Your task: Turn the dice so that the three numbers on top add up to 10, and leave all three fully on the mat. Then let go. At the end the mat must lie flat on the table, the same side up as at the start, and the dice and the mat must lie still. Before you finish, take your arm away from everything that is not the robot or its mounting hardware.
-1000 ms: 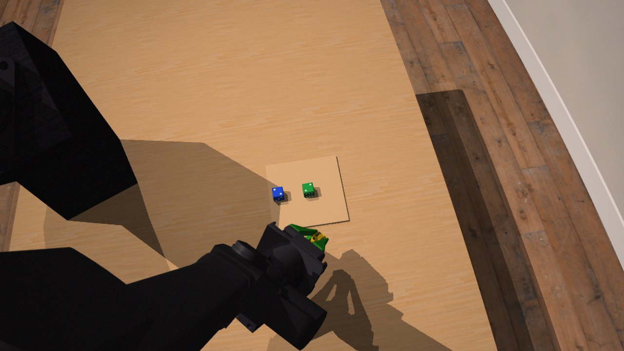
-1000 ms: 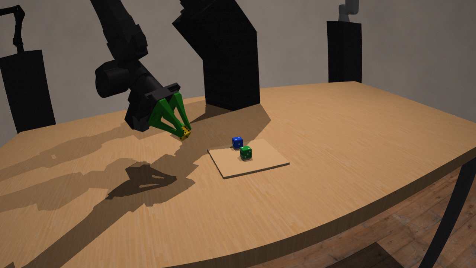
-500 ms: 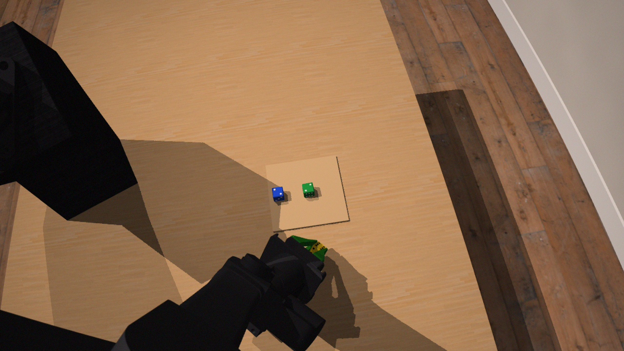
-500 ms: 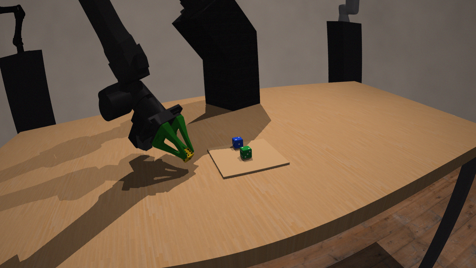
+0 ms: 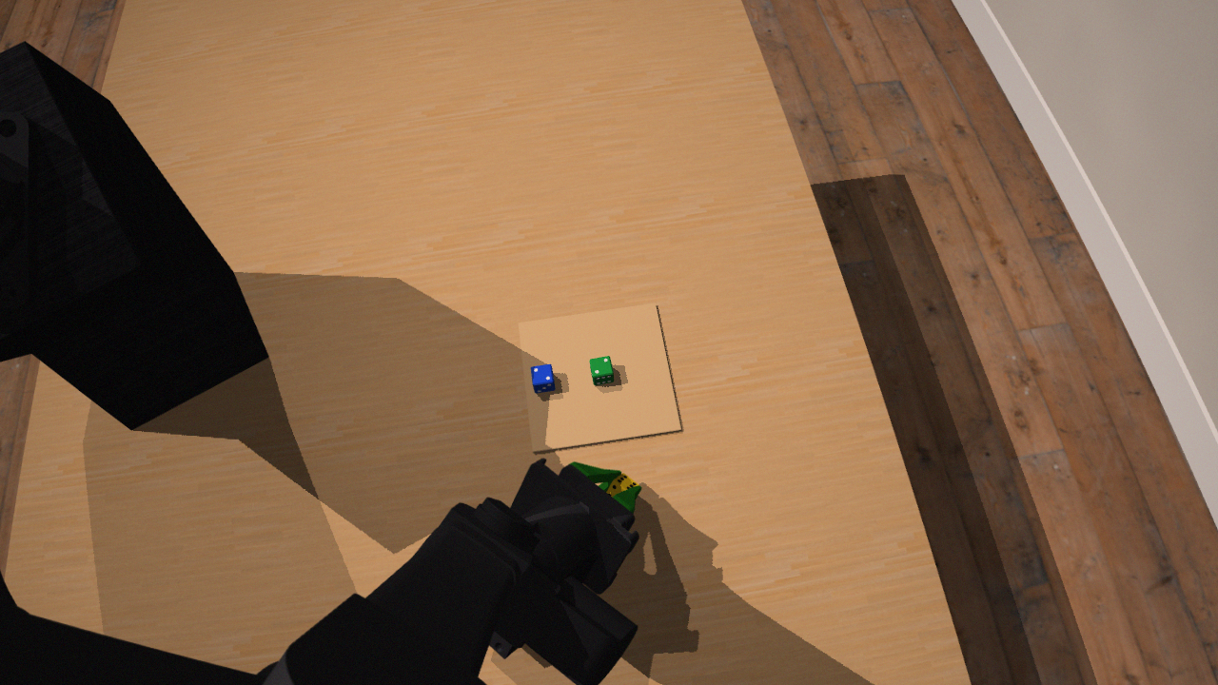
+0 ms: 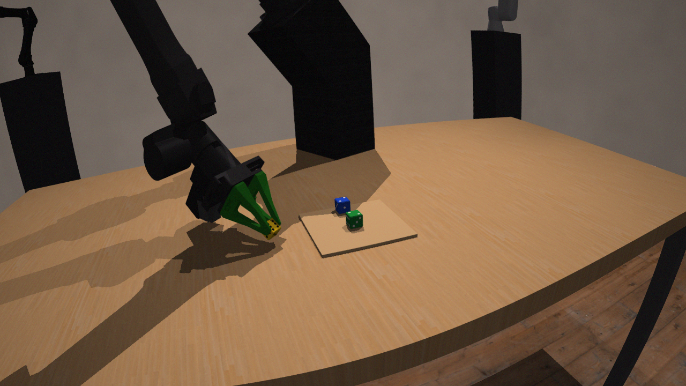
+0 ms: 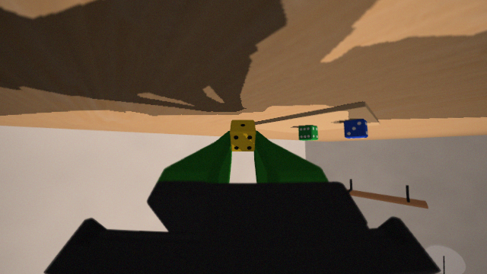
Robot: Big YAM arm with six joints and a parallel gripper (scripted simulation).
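Right now my hand is 12 cm to the right of the green die and 2 cm above it. From my hand the other things lie so: blue die: 12 cm to the left, 6 cm behind, 2 cm below; tan mat: 13 cm to the left, 3 cm below, 1 cm behind; yellow die: 1 cm below.
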